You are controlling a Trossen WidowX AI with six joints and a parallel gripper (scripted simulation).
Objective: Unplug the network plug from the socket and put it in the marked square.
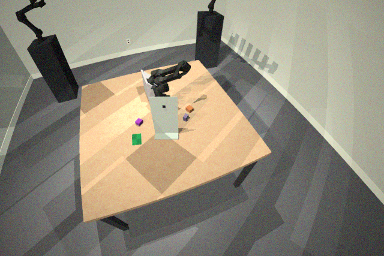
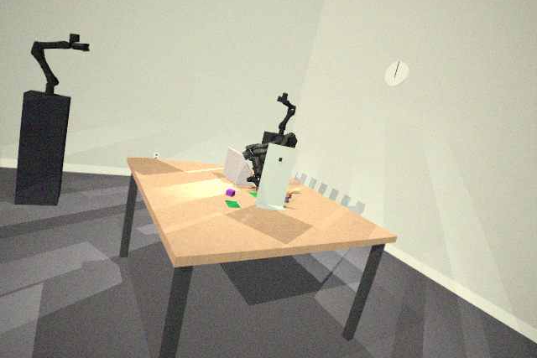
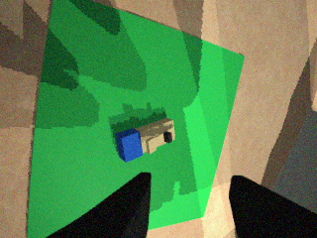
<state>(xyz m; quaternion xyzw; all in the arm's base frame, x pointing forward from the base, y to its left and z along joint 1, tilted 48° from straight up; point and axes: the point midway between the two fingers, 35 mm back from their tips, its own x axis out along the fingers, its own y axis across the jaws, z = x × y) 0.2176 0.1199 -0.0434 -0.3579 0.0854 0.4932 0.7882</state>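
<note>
The green marked square lies 40 mm below my gripper tip and 10 mm ahead of it. Round my gripper tip: grey panel: 180 mm ahead, 120 mm above, 40 mm to the right; then lilac block: 140 mm to the left, 80 mm ahead, 20 mm below; then orange block: 200 mm to the left, 30 mm below.
</note>
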